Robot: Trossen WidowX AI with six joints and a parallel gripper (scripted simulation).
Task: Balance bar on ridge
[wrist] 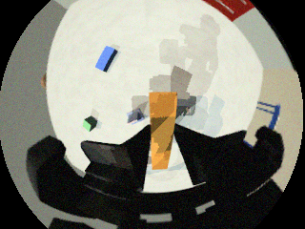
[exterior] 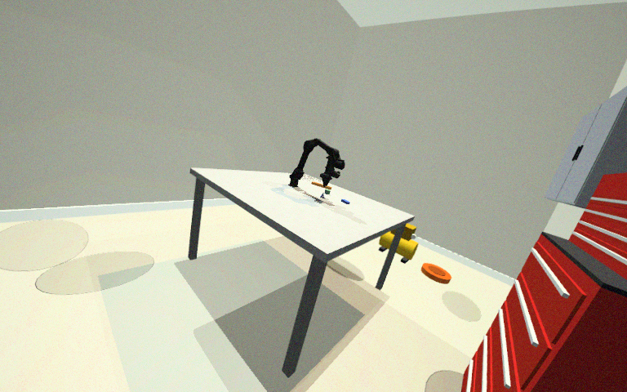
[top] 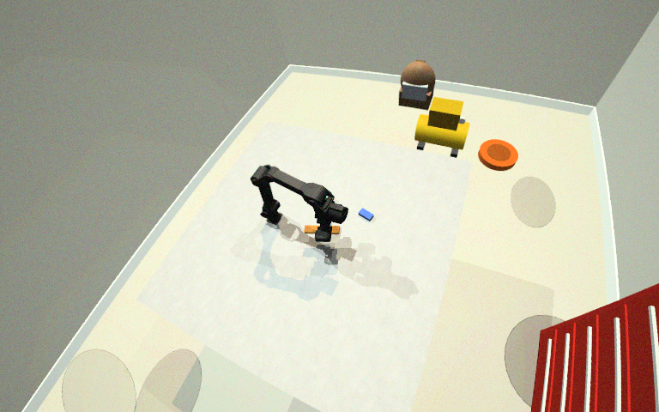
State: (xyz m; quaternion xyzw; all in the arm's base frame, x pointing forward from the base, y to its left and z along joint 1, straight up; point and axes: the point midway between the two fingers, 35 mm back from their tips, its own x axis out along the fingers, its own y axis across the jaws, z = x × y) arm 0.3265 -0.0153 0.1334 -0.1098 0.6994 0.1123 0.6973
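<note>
Right now the orange bar is 30 mm behind my gripper tip and 10 mm to the right of it. From my gripper tip the other things lie so: small blue block 100 mm ahead, 180 mm to the left, 90 mm below; green ridge block 110 mm behind, 210 mm to the left, 80 mm below.
</note>
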